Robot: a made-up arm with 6 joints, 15 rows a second.
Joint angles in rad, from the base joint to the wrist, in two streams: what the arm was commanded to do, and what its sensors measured. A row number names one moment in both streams.
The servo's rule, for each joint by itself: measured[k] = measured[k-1] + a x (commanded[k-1-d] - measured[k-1]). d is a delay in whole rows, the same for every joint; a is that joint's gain. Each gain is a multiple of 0.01, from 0.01 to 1. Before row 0 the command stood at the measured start. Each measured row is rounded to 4 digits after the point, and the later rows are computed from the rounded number. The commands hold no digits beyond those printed.
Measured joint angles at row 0:
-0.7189, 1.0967, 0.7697, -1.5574, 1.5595, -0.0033
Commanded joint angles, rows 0 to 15:
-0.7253, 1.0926, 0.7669, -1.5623, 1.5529, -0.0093
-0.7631, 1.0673, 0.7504, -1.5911, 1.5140, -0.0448
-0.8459, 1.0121, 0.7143, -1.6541, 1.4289, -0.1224
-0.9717, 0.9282, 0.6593, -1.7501, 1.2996, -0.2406
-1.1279, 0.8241, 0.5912, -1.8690, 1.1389, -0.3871
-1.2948, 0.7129, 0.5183, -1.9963, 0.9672, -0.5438
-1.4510, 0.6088, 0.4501, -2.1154, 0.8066, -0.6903
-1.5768, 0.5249, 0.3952, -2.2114, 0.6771, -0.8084
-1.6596, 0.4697, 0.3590, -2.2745, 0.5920, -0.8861
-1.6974, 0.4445, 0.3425, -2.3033, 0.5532, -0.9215
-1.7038, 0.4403, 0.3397, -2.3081, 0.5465, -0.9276
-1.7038, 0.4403, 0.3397, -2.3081, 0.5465, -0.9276
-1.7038, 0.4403, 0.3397, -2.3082, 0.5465, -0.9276
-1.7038, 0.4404, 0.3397, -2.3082, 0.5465, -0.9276
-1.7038, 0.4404, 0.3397, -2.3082, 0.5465, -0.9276
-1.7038, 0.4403, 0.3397, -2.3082, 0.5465, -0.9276
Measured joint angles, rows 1 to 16:
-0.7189, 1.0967, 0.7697, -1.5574, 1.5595, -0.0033
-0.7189, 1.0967, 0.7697, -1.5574, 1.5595, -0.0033
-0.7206, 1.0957, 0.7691, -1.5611, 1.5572, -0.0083
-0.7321, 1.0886, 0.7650, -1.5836, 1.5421, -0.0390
-0.7628, 1.0695, 0.7538, -1.6365, 1.5025, -0.1091
-0.8192, 1.0342, 0.7330, -1.7217, 1.4315, -0.2196
-0.9025, 0.9817, 0.7018, -1.8322, 1.3291, -0.3603
-1.0084, 0.9145, 0.6614, -1.9553, 1.2024, -0.5144
-1.1279, 0.8381, 0.6149, -2.0754, 1.0639, -0.6622
-1.2491, 0.7598, 0.5666, -2.1774, 0.9285, -0.7850
-1.3599, 0.6873, 0.5209, -2.2502, 0.8107, -0.8699
-1.4510, 0.6266, 0.4817, -2.2900, 0.7206, -0.9132
-1.5193, 0.5800, 0.4505, -2.3036, 0.6597, -0.9253
-1.5691, 0.5451, 0.4261, -2.3070, 0.6201, -0.9272
-1.6055, 0.5189, 0.4071, -2.3079, 0.5943, -0.9275
-1.6320, 0.4993, 0.3923, -2.3081, 0.5776, -0.9276
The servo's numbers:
d 2
a 0.27 0.25 0.22 0.75 0.35 0.84

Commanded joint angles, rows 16 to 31:
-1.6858, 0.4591, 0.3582, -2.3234, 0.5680, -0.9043
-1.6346, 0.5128, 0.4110, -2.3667, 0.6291, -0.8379
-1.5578, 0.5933, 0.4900, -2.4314, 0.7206, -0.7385
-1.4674, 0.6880, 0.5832, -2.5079, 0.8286, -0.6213
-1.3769, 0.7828, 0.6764, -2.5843, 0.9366, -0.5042
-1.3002, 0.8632, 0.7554, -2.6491, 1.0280, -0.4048
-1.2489, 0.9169, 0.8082, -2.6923, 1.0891, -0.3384
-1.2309, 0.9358, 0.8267, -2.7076, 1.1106, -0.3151
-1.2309, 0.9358, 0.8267, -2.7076, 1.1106, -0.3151
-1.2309, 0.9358, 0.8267, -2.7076, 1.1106, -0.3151
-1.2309, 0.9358, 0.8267, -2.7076, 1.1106, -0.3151
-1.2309, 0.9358, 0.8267, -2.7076, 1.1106, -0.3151
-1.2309, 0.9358, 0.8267, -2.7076, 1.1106, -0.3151
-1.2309, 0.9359, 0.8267, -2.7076, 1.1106, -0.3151
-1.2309, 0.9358, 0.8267, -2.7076, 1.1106, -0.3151
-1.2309, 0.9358, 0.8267, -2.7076, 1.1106, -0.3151
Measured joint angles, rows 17 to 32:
-1.6514, 0.4846, 0.3807, -2.3082, 0.5667, -0.9276
-1.6655, 0.4735, 0.3717, -2.3082, 0.5596, -0.9276
-1.6710, 0.4699, 0.3687, -2.3196, 0.5625, -0.9080
-1.6612, 0.4806, 0.3780, -2.3549, 0.5858, -0.8491
-1.6333, 0.5088, 0.4026, -2.4123, 0.6330, -0.7562
-1.5885, 0.5536, 0.4423, -2.4840, 0.7015, -0.6429
-1.5314, 0.6109, 0.4938, -2.5592, 0.7838, -0.5264
-1.4690, 0.6740, 0.5514, -2.6266, 0.8693, -0.4243
-1.4096, 0.7347, 0.6079, -2.6759, 0.9462, -0.3521
-1.3614, 0.7850, 0.6560, -2.6997, 1.0037, -0.3210
-1.3262, 0.8227, 0.6936, -2.7056, 1.0411, -0.3160
-1.3005, 0.8510, 0.7229, -2.7071, 1.0654, -0.3152
-1.2817, 0.8722, 0.7457, -2.7075, 1.0812, -0.3151
-1.2680, 0.8881, 0.7635, -2.7076, 1.0915, -0.3151
-1.2580, 0.9000, 0.7774, -2.7076, 1.0982, -0.3151
-1.2507, 0.9090, 0.7882, -2.7076, 1.1025, -0.3151

